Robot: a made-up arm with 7 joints.
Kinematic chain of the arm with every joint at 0, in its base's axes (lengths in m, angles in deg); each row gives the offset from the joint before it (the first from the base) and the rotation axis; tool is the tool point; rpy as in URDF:
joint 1: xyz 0 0 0.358 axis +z
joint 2: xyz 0 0 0 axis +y
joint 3: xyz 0 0 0.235 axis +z
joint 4: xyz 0.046 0 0 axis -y
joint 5: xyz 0.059 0 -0.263 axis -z
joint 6: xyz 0 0 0 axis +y
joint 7: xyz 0.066 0 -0.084 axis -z
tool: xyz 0 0 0 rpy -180 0 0
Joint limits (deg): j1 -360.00..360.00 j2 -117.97..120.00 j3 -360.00..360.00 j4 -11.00..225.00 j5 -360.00..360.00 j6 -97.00..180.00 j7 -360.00..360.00
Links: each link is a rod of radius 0.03 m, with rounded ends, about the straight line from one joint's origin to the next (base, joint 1, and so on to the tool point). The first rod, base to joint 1, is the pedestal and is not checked.
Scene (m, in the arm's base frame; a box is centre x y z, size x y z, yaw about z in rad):
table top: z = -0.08
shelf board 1: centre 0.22 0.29 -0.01 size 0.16 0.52 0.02 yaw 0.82
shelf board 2: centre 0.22 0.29 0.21 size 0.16 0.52 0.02 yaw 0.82
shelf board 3: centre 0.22 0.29 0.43 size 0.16 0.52 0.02 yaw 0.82
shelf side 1: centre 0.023 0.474 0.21 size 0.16 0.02 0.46 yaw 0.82
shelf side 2: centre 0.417 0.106 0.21 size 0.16 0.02 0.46 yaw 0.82
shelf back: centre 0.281 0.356 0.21 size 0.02 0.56 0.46 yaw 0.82
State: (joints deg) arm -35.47 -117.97 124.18 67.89 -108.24 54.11 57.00
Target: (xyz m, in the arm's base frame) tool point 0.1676 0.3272 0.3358
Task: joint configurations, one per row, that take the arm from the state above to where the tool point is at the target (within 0.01 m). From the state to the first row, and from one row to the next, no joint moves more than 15 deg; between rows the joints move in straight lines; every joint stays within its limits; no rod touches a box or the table.
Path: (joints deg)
1: -27.95 -107.54 131.50 57.70 -107.76 51.38 57.00
2: -20.44 -97.11 138.81 47.51 -107.28 48.66 57.00
3: -12.92 -86.69 146.13 37.32 -106.79 45.93 57.00
4: -2.49 -88.78 136.74 27.95 -102.61 53.97 57.00
5: 7.94 -90.88 127.35 18.58 -98.43 62.01 57.00
6: 18.38 -92.97 117.96 9.21 -94.25 70.06 57.00
7: 5.38 -98.35 112.59 19.03 -97.03 67.53 57.00
8: -7.62 -103.73 107.22 28.85 -99.80 65.01 57.00
9: -20.61 -109.11 101.85 38.67 -102.58 62.48 57.00
10: -33.61 -114.49 96.48 48.49 -105.35 59.95 57.00

